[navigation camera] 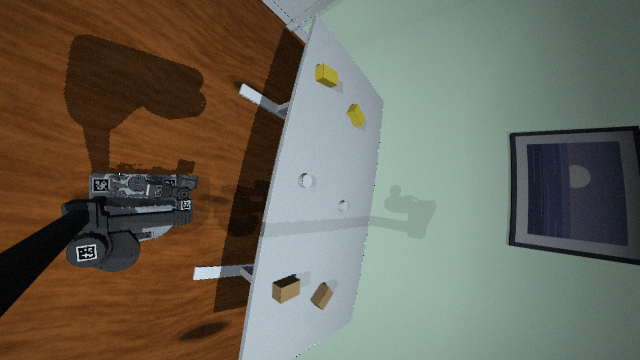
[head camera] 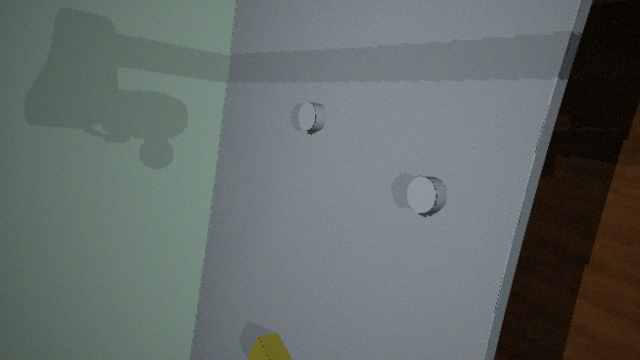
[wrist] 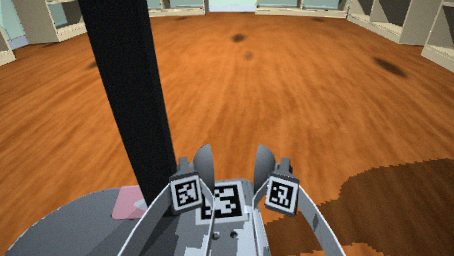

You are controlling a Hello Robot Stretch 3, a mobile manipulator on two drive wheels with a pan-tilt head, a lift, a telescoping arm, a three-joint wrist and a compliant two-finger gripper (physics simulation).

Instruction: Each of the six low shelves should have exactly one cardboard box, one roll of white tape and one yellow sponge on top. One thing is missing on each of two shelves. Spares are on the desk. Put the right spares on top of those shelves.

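The white desk (head camera: 350, 270) (navigation camera: 305, 252) stands against the green wall. Two rolls of white tape lie on its middle: one roll (head camera: 425, 195) (navigation camera: 307, 180) nearer the front edge, the other roll (head camera: 310, 117) (navigation camera: 343, 205) nearer the wall. One yellow sponge (head camera: 270, 348) (navigation camera: 355, 115) lies near the wall; another sponge (navigation camera: 326, 75) lies nearer the front edge. Two cardboard boxes (navigation camera: 286, 290) (navigation camera: 322, 296) are towards the other end. My gripper (wrist: 234, 161) is open and empty, above my base and away from the desk. Low shelves (wrist: 419, 22) (wrist: 36, 22) show far off; their tops are out of view.
My black mast (wrist: 127, 90) rises beside the gripper. The desk's white feet (navigation camera: 212, 272) (navigation camera: 250, 94) reach out over the wooden floor (navigation camera: 150, 310). A framed picture (navigation camera: 517, 190) hangs on the green wall. Shadows of the robot fall on the desk, wall and floor.
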